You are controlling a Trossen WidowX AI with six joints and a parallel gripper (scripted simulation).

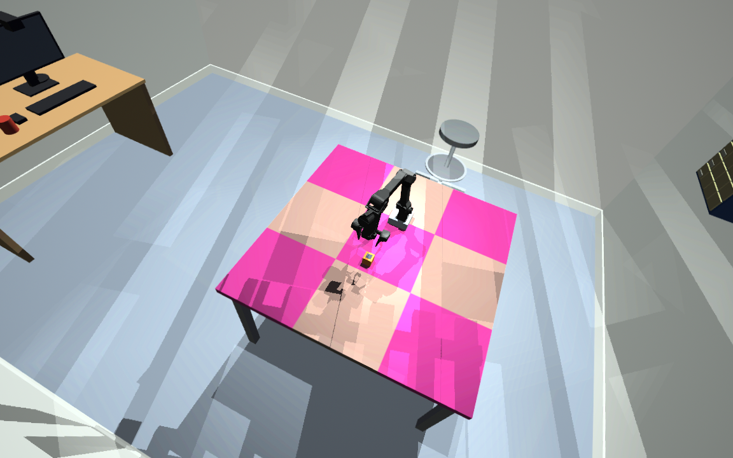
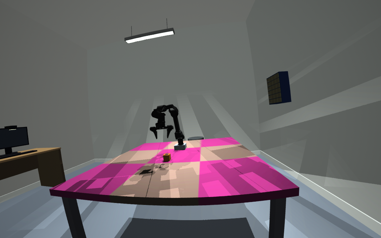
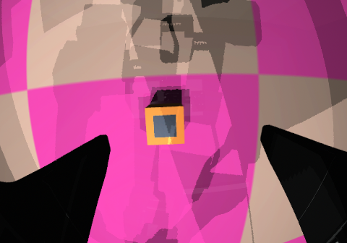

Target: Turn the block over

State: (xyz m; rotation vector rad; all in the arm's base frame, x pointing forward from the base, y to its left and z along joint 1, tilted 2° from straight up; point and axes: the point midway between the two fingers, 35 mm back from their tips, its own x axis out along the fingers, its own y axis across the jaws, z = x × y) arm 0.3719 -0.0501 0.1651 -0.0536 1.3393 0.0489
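My gripper tip is now 20 mm past the orange block, 20 mm to the right of it and 150 mm above it.
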